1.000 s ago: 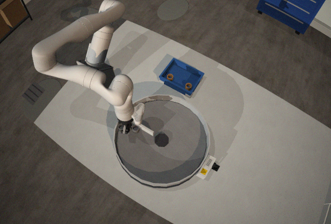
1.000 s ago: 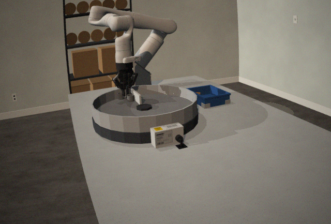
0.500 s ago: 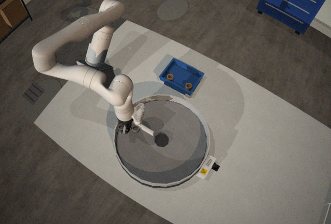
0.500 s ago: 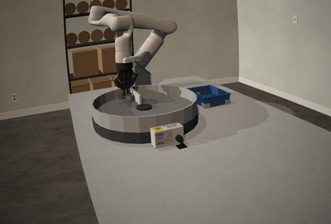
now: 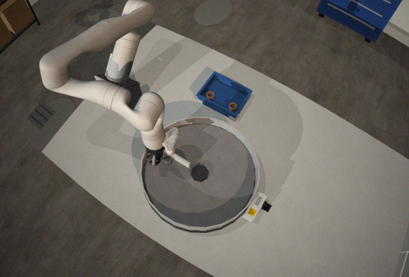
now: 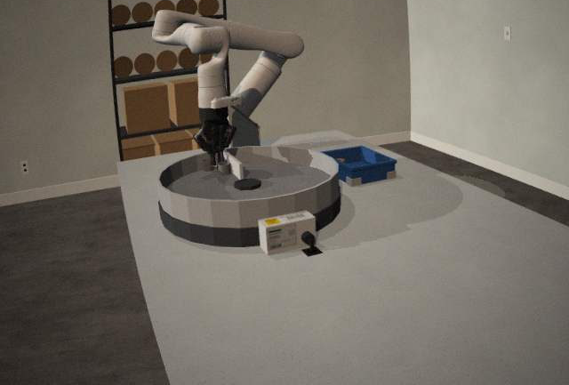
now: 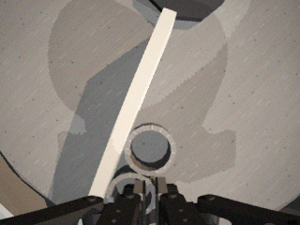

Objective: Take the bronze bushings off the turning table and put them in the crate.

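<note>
Now: hand 150 mm short of the turning table, 40 mm to the right of it and 30 mm above it. The rest, counted from my hand: blue crate (390 mm to the left, 60 mm below, 30 mm ahead).
</note>
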